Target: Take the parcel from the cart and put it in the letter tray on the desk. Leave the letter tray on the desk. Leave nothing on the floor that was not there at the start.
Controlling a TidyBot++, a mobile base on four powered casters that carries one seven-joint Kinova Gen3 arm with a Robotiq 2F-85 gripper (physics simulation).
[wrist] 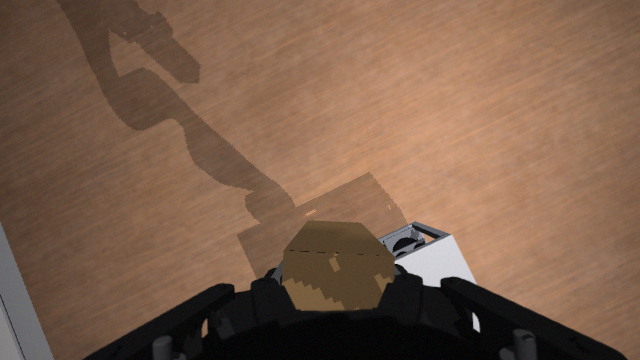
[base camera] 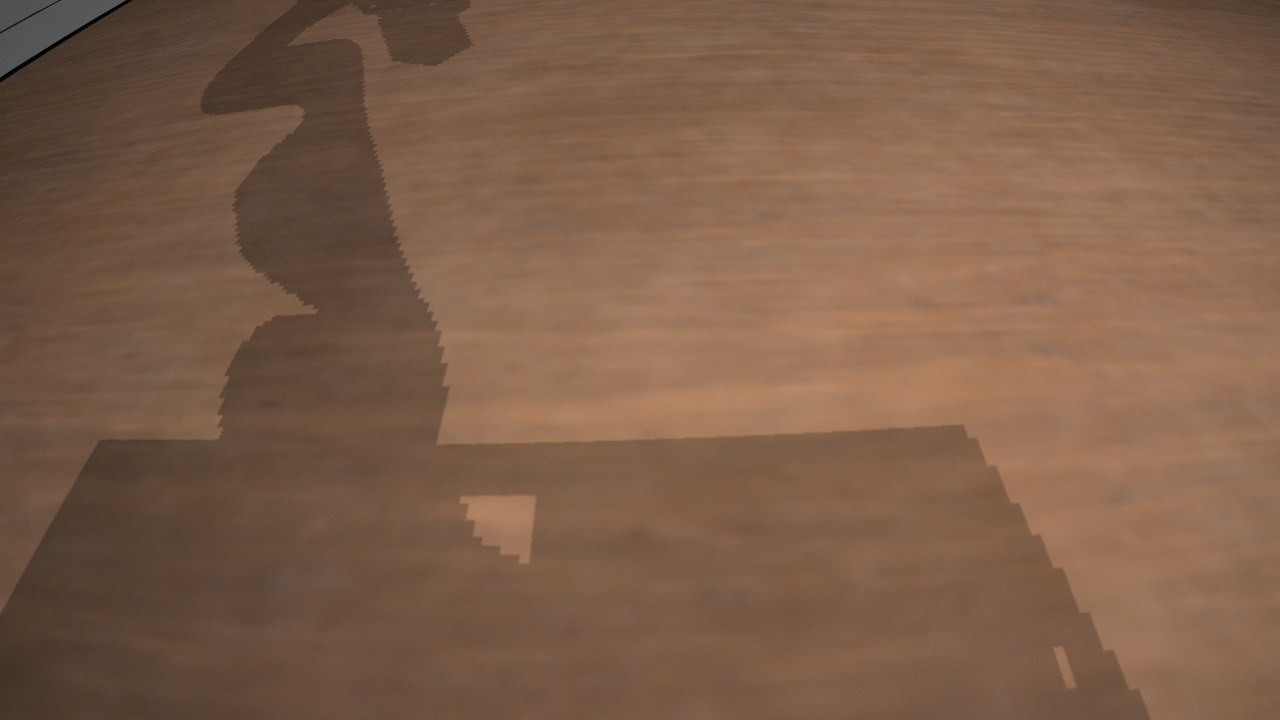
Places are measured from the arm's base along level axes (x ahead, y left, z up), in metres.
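Pixels of known places: gripper, fingertip midpoint: (wrist: 335, 273).
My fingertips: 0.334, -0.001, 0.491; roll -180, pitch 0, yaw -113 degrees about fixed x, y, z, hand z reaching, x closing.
Behind a point stands the place of what it marks, as x, y, z.
My gripper (wrist: 335, 273) @(0.334, -0.001, 0.491) is shut on the parcel (wrist: 337, 280) @(0.344, -0.007, 0.535), a brown block with cut corners, at the bottom middle of the wrist view. The black fingers press on its left and right sides, and it is held up above the wooden floor. The lower part of the parcel is hidden behind the gripper body. The gripper does not show in the base camera view. The cart, the desk and the letter tray do not show in either view.
Wooden floor (base camera: 716, 268) @(0.558, -0.044, -0.396) (wrist: 450, 100) @(0.511, -0.620, -0.396) spreads ahead, with shadows of the arm and base on it. A grey-white wall edge (base camera: 44, 31) (wrist: 15, 295) runs along the left. Part of the white robot base (wrist: 440, 260) @(0.104, -0.194, -0.014) shows beside the parcel.
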